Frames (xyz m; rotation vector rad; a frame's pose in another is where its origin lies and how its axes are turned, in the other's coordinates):
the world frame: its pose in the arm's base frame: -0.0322 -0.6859 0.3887 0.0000 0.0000 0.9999
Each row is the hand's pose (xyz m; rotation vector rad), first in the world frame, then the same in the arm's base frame.
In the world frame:
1: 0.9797 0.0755 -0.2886 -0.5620 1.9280 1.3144
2: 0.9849 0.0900 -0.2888 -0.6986 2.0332 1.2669
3: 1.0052 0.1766 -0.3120 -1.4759 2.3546 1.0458
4: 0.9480 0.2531 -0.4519 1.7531 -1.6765 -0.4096
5: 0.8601 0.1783 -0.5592 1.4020 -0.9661 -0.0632
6: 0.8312 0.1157 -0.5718 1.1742 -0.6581 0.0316
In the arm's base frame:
1: 0.4337 0.1792 0.1001 -1.6530 1.6590 1.8668
2: 0.4243 0.1914 0.0999 -1.8398 1.6796 1.7525
3: 0.3624 0.2553 0.0767 2.4147 -1.3537 -1.0368
4: 0.2671 0.2485 -0.0632 2.3039 -0.6206 0.0578
5: 0.2826 0.1342 -0.1705 1.7402 -0.1806 0.6775
6: 0.3196 0.0760 -0.1831 1.3998 -0.0152 0.8705

